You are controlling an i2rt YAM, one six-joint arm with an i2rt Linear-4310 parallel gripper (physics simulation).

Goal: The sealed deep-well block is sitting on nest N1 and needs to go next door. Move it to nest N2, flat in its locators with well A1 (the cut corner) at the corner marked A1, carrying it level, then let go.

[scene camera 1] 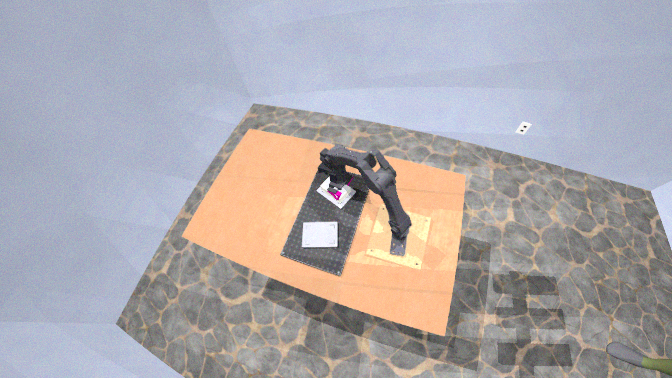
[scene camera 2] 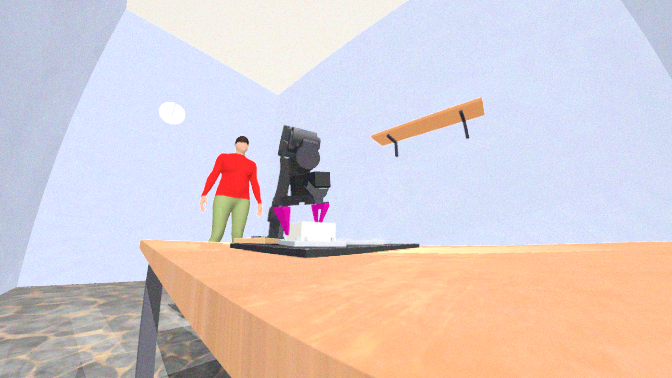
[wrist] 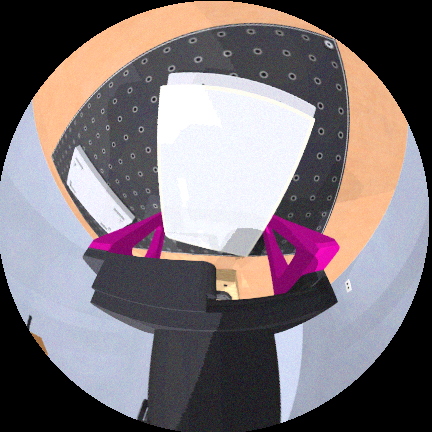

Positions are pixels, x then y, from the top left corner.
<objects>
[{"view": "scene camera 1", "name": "white nest plate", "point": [317, 234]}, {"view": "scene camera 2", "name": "my gripper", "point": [303, 232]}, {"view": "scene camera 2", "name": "white block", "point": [316, 231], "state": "touched by my gripper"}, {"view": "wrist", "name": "my gripper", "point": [213, 216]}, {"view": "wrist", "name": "white block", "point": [225, 157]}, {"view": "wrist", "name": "white nest plate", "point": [83, 179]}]
</objects>
